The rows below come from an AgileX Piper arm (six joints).
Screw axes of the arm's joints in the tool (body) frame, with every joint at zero. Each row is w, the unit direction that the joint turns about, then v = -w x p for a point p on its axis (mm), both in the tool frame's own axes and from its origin. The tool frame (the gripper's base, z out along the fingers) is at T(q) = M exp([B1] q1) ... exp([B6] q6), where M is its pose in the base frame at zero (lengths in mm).
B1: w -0.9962 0 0.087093 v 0 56.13 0
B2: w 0 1 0 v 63.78 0 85.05
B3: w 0 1 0 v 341.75 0 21.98
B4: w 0 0 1 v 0 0 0
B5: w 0 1 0 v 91 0 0
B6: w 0 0 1 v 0 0 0
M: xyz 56.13 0 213.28 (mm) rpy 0 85 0 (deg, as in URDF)
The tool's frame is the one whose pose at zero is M.
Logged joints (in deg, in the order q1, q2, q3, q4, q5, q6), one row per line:
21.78, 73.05, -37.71, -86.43, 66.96, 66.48
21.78, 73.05, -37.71, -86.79, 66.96, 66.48
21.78, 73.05, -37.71, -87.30, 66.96, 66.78
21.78, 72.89, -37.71, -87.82, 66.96, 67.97
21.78, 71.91, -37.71, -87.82, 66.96, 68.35
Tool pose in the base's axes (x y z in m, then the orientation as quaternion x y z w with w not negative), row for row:
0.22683, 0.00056, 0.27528, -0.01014, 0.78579, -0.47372, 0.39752
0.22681, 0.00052, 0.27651, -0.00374, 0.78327, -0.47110, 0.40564
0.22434, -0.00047, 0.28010, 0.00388, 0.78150, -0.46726, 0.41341
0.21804, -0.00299, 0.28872, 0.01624, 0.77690, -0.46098, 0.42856
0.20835, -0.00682, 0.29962, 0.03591, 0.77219, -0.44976, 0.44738
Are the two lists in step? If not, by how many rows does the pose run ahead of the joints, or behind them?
The pose runs 2 rows ahead of the joints: the pose in row i belongs to the joints in row i + 2.
